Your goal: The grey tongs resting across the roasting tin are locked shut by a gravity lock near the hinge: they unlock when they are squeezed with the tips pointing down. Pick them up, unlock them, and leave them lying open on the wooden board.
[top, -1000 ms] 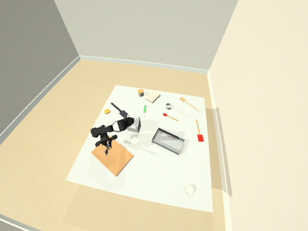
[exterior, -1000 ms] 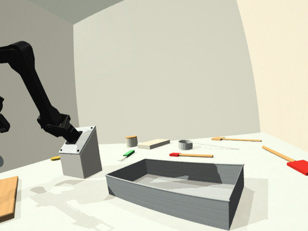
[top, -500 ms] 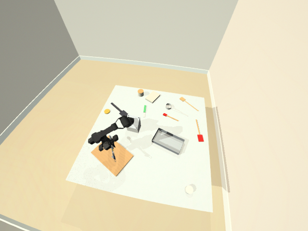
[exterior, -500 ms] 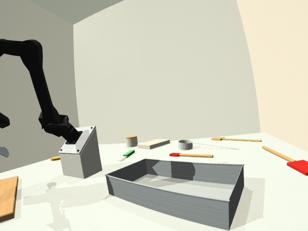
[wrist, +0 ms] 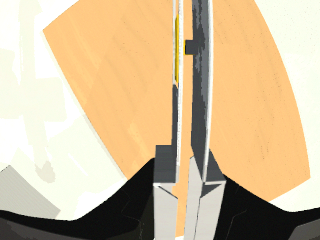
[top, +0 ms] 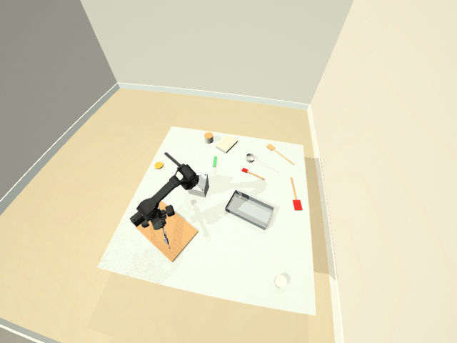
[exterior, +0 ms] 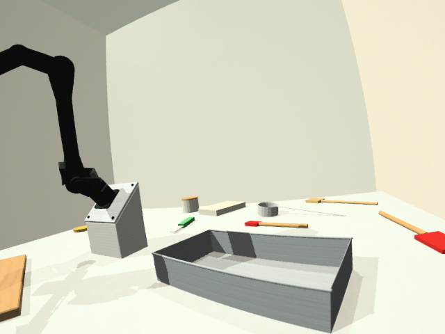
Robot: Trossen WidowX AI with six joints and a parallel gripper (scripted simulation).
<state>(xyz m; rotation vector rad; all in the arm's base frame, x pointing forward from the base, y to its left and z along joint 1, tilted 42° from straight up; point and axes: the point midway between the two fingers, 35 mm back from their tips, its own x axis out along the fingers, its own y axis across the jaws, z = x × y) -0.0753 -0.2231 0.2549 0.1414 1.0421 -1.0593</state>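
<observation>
My gripper tip is now 14 cm above the wooden board, 2 cm past it and 1 cm to the left of it. Also, from my gripper tip: green-handled tool 58 cm to the left, 14 cm below, 14 cm ahead; dark spatula 52 cm to the left, 16 cm behind, 15 cm below; roasting tin 49 cm ahead, 27 cm to the left, 12 cm below.
</observation>
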